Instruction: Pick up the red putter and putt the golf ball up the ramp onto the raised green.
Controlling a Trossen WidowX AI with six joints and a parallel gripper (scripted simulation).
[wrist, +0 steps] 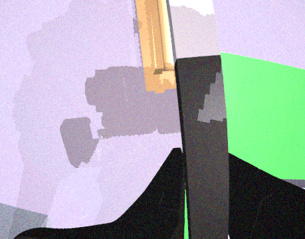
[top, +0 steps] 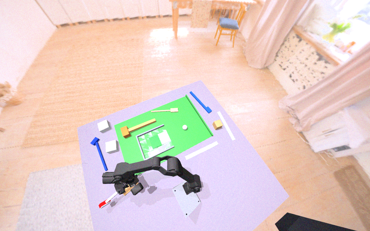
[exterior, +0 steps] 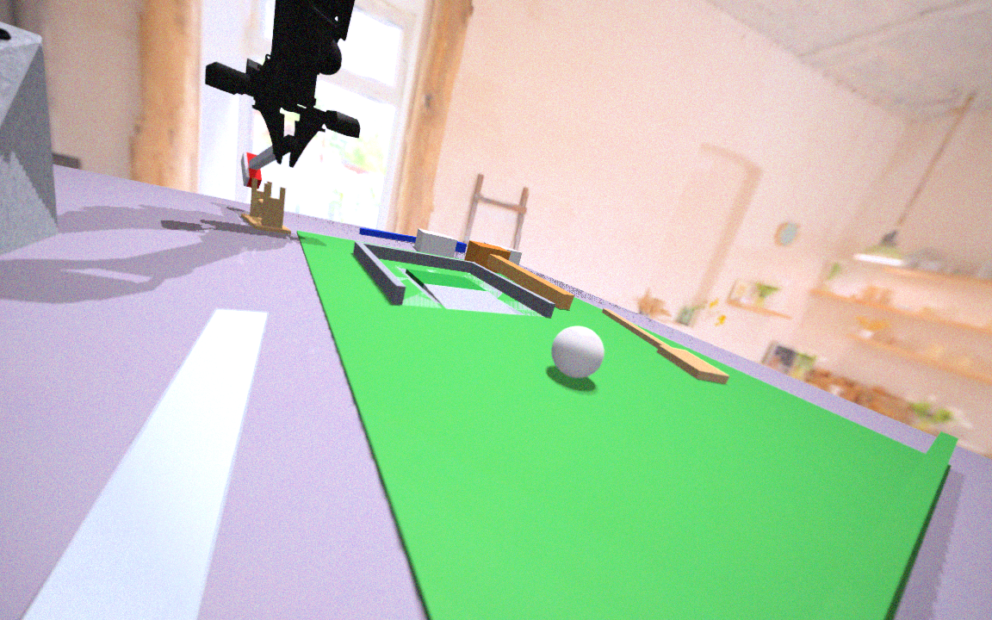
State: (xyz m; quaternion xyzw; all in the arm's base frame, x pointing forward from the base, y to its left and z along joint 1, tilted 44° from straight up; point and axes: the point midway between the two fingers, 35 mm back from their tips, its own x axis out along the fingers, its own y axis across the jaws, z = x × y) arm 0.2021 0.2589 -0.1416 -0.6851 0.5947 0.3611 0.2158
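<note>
The red putter is 11 cm to the left of my gripper tip and 3 cm behind it. Round my gripper tip: white golf ball 48 cm to the right, 21 cm ahead, 8 cm below; then orange cube 75 cm to the right, 11 cm ahead, 8 cm below; then wooden stand 8 cm to the left, 7 cm below, 2 cm behind.
</note>
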